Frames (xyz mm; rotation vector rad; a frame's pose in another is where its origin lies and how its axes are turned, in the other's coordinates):
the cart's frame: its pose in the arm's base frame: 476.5 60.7 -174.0 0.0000 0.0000 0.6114
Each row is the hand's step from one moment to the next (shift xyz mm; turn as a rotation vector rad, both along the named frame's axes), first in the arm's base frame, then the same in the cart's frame.
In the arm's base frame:
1: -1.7 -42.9 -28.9 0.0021 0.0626 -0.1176
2: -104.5 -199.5 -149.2 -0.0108 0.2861 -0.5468
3: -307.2 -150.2 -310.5 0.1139 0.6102 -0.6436
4: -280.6 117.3 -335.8 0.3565 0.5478 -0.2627
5: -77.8 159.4 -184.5 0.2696 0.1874 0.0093
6: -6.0 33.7 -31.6 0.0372 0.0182 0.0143
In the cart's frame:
1: -26.0 -34.2 -28.9 0.0377 0.0501 -0.1176
2: -200.1 -103.4 -149.2 0.1554 0.2405 -0.5468
3: -337.8 53.3 -310.5 0.4435 0.4343 -0.6436
4: -162.4 257.1 -335.8 0.6064 0.2439 -0.2627
5: 27.8 175.2 -184.5 0.3283 -0.0013 0.0093
6: 14.4 31.0 -31.6 0.0409 -0.0065 0.0143

